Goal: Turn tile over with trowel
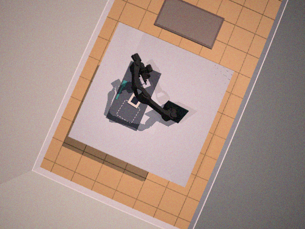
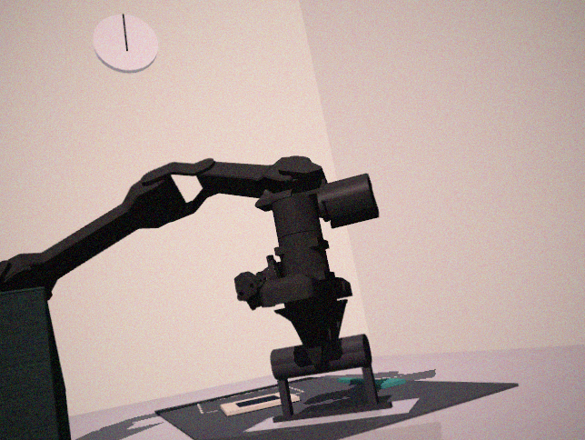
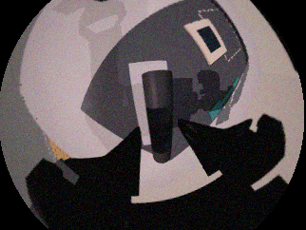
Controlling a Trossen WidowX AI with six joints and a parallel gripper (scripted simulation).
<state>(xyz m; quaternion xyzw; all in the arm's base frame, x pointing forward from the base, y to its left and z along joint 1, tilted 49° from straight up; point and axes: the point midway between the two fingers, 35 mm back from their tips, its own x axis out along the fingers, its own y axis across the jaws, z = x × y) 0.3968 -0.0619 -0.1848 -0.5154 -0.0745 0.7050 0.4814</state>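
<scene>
My gripper tip is now 30 mm above the trowel, 20 mm to the right of it and 20 mm past it. Round my gripper tip: teal object: 200 mm to the left, 140 mm ahead, 60 mm below; cream tile: 250 mm to the left, 60 mm below, 40 mm behind; dark mat: 210 mm to the left, 90 mm below.
</scene>
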